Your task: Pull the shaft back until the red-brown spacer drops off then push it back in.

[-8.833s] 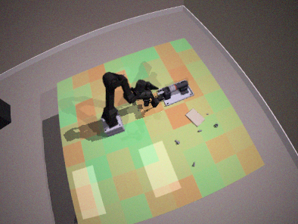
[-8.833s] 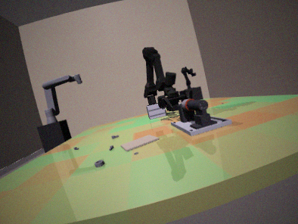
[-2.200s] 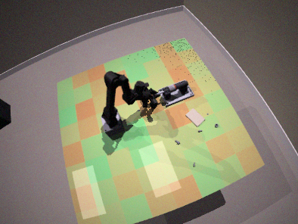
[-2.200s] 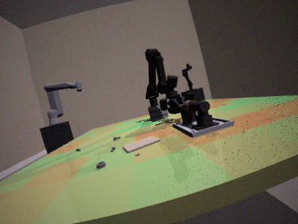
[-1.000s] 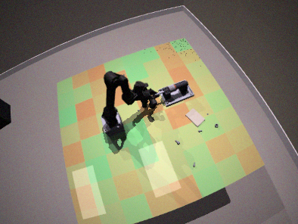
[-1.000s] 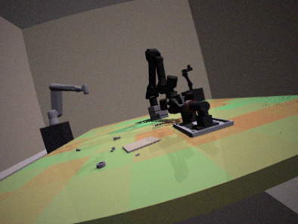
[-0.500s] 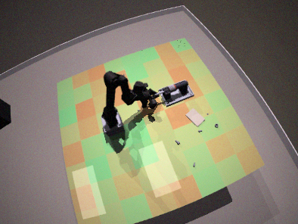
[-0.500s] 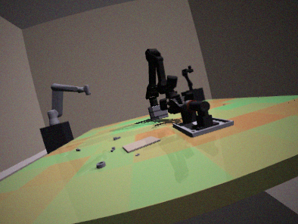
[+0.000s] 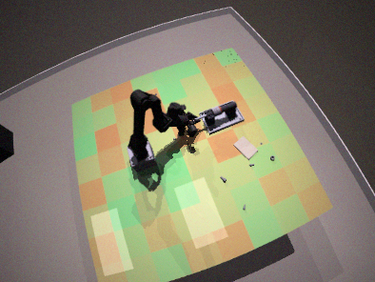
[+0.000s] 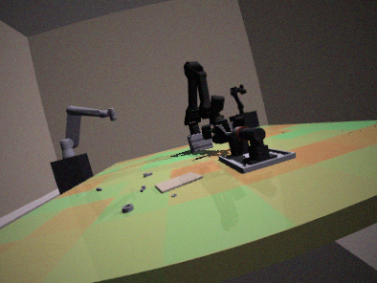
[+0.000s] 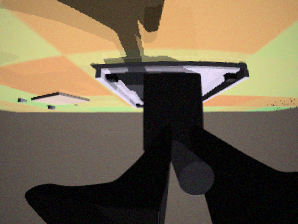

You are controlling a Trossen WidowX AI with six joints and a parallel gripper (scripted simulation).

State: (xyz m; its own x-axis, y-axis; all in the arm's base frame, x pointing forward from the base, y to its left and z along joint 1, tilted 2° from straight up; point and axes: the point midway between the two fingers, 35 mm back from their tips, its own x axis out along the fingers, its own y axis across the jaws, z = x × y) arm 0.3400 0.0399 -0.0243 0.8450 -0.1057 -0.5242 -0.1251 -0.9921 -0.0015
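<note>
My gripper tip is now 5 cm short of the shaft, 1 cm to the left of it and 2 cm below it. Round my gripper tip: flat tan plate (14 cm ahead, 26 cm to the right, 6 cm below); then red-brown spacer (12 cm ahead, 2 cm to the right, 2 cm above).
</note>
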